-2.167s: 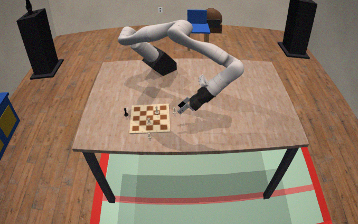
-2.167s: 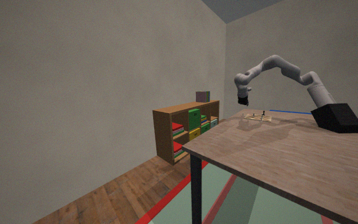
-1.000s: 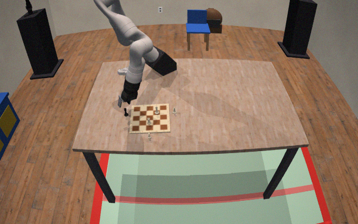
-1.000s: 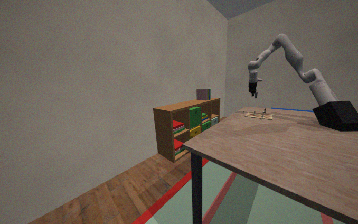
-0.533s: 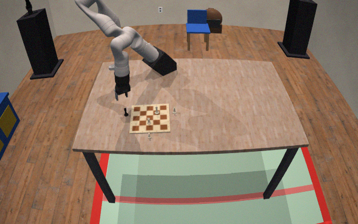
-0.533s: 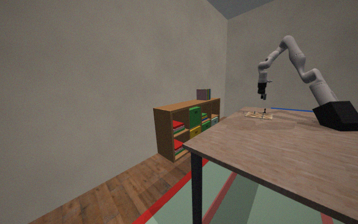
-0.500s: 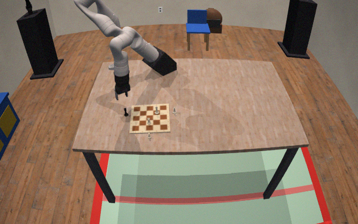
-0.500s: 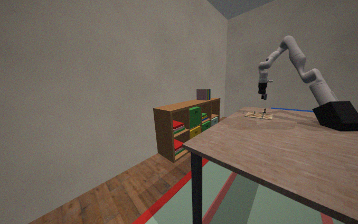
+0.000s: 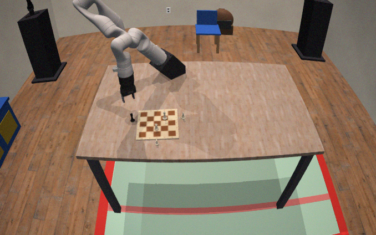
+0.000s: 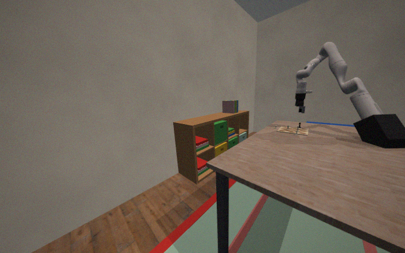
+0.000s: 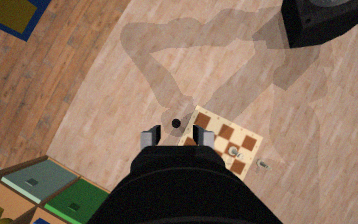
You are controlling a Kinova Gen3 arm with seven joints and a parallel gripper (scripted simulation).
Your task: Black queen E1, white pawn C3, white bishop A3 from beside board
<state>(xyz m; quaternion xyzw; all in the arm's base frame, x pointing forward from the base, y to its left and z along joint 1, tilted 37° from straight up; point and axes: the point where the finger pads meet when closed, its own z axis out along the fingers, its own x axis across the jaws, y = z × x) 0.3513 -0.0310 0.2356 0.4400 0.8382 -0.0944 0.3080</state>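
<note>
The black queen is 14 cm below my hand. The rest, counted from my hand: white pawn 17 cm ahead, 15 cm to the left, 15 cm below; chessboard 16 cm below, 14 cm to the left, 3 cm ahead.
</note>
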